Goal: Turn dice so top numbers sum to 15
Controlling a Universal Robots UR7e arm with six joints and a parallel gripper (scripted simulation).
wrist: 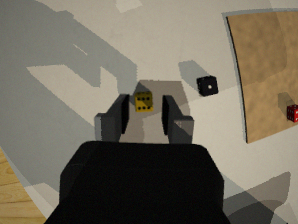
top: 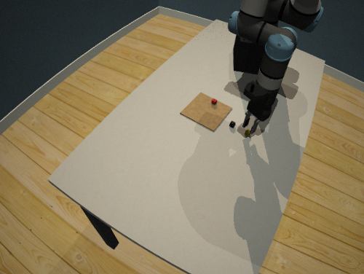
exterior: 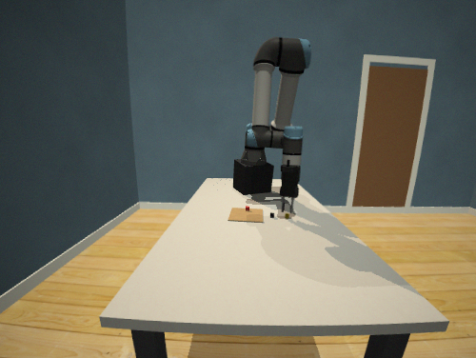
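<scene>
Now: the yellow die 3 cm below my hand. From my hand the other things lie so: black die 6 cm to the right, 3 cm below; then red die 16 cm to the right, 6 cm behind, 3 cm below; then brown mat 17 cm to the right, 4 cm below, 2 cm behind.
</scene>
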